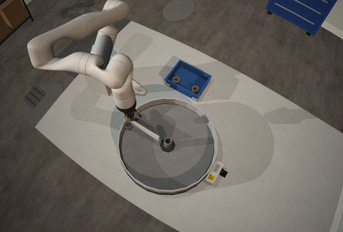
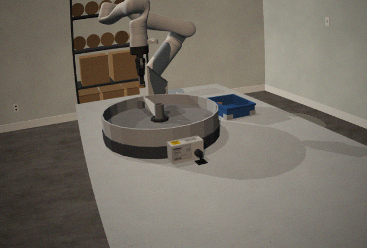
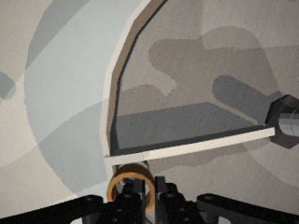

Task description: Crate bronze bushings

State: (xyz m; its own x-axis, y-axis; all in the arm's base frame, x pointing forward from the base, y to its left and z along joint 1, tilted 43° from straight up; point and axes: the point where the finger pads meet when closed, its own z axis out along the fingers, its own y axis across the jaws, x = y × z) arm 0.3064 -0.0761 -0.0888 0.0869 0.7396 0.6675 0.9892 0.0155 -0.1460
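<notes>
My gripper is now 370 mm to the right of the blue crate, 150 mm above it and 50 mm short of it. From my hand the other things lie so: turning table 170 mm ahead, 120 mm below, 20 mm to the left.
</notes>
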